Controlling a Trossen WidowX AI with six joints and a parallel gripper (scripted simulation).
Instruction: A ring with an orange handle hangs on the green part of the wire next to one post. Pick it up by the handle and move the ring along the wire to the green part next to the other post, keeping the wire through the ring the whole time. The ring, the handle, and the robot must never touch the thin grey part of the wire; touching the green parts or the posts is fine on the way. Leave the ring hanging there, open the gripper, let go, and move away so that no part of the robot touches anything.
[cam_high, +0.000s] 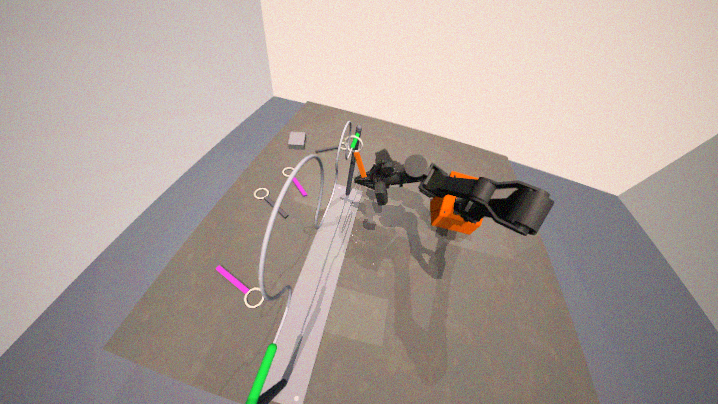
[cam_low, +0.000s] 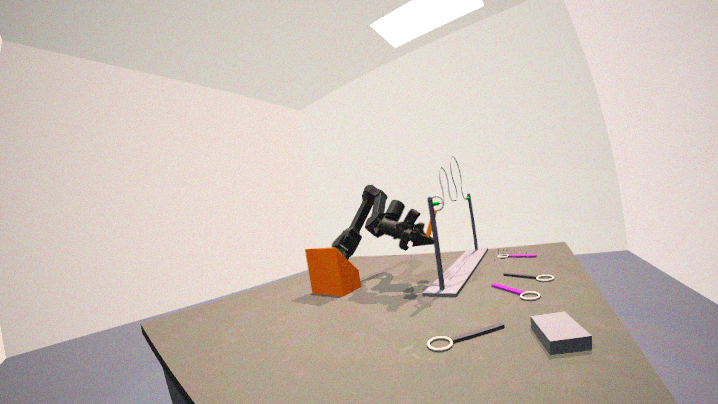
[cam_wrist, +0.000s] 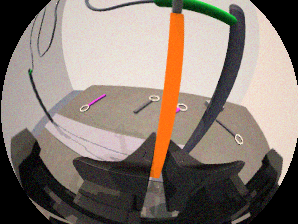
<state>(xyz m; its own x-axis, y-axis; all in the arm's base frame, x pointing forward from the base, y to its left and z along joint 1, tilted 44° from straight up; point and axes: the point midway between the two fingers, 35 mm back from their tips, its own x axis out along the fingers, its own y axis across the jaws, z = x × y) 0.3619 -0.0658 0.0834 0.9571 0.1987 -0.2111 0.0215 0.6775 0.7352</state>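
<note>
Right now the ring with orange handle is 90 mm above my gripper tip. Round my gripper tip: grey block (340 mm to the right, 290 mm ahead, 140 mm below).
</note>
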